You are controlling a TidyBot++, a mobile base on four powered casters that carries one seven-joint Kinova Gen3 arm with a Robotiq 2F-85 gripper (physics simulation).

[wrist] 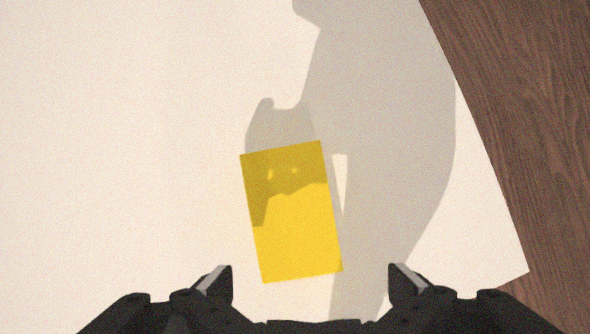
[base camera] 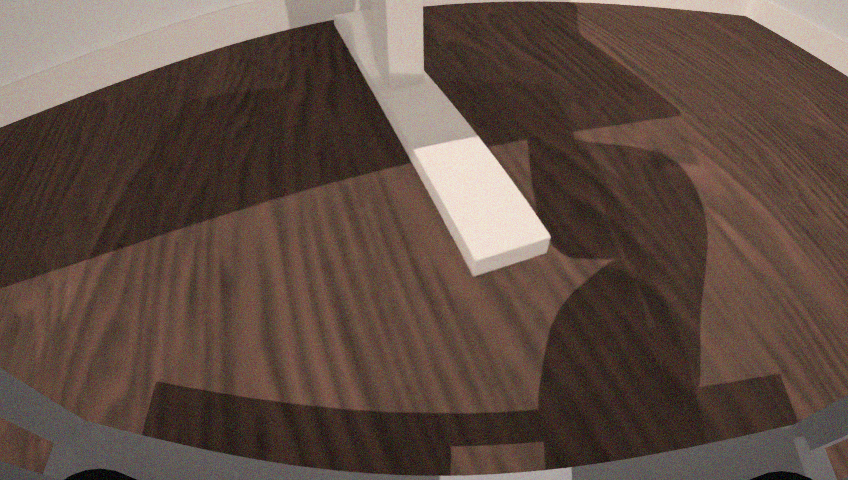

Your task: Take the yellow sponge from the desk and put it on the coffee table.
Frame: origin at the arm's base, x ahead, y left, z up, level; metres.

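Seen in the pictures: gripper, fingertip midpoint: (wrist: 310,282).
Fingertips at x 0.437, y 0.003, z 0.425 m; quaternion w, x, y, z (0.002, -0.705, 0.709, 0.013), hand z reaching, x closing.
Pixels of each thing's middle, then the offset from my fingertips to it. "spot": a spot on its surface instead. Level surfaces: height alone.
- yellow sponge, body centre: (wrist: 292,209) dz -0.079, dx +0.030, dy +0.014 m
- white desk top, its level: dz -0.102 m
- wooden floor, its level: dz -0.822 m
- upright leg, surface spot: (base camera: 405,35) spot: dz -0.714, dx +0.228, dy +0.041 m
The yellow sponge (wrist: 300,230) lies flat on the white desk top (wrist: 125,150) in the wrist view, a little left of the middle and slightly turned. A shadow covers its upper part. My gripper (wrist: 310,282) is open, with its fingertips wide apart at the bottom of the wrist view. The sponge lies ahead of the gap between them, its near end close to the left fingertip in the picture. Nothing is between the fingers. The coffee table does not show in either view.
The desk's edge runs down the right of the wrist view, with the wooden floor (wrist: 540,100) beyond it. In the base camera view, the desk's white foot (base camera: 484,202) and upright leg (base camera: 405,35) stand ahead, near a wall at the back.
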